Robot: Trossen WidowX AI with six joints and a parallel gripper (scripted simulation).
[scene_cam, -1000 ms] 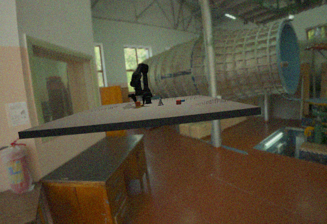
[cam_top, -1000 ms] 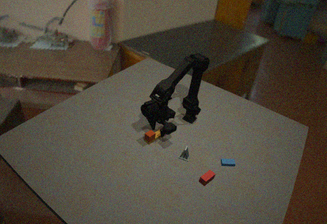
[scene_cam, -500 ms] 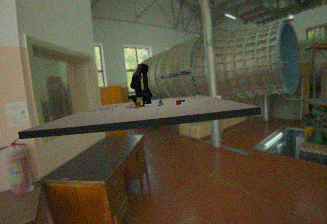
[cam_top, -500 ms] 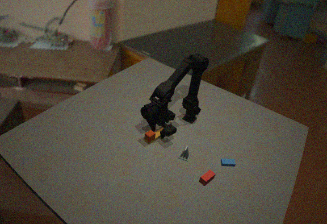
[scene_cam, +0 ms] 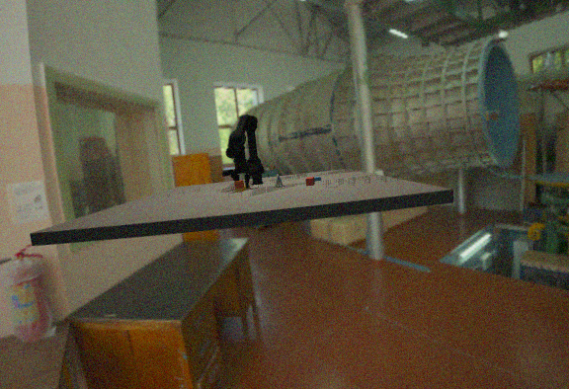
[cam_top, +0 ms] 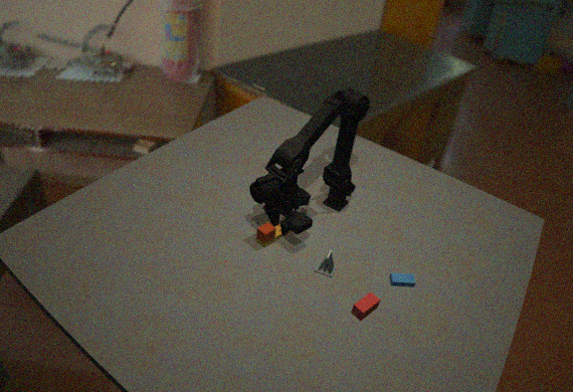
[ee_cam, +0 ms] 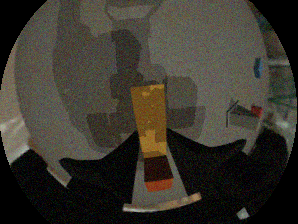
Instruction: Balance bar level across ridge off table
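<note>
The red block is 330 mm to the left of my gripper tip, 90 mm ahead of it and 10 mm above it. Also, from my gripper tip: bar: 30 mm ahead, 10 mm to the right, 10 mm above; blue block: 370 mm to the left, 60 mm behind.
</note>
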